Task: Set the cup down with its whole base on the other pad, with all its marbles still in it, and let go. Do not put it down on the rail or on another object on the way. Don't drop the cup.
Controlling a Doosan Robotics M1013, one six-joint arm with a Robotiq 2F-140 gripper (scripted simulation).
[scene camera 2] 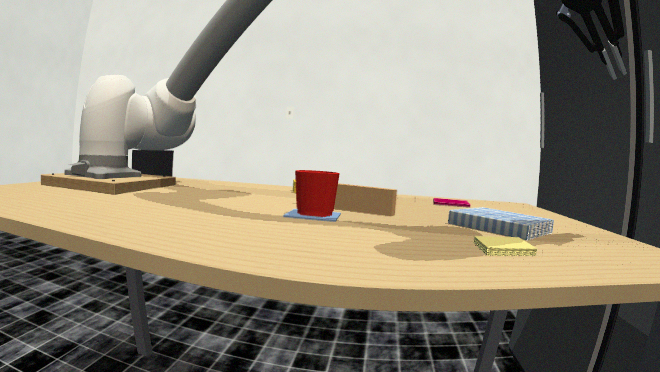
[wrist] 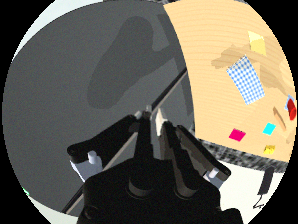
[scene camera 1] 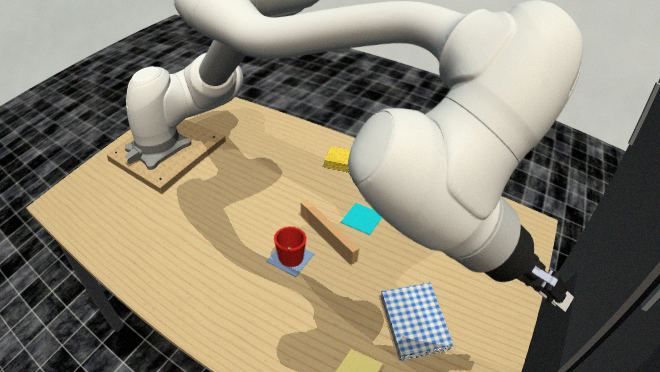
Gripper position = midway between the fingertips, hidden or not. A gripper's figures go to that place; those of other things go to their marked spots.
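The gripper (scene camera 1: pixel 563 300) is 72 cm from the lens. A red cup (scene camera 1: pixel 292 237) stands 104 cm from the lens, while a cyan pad (scene camera 1: pixel 359 217) is 116 cm from the lens.
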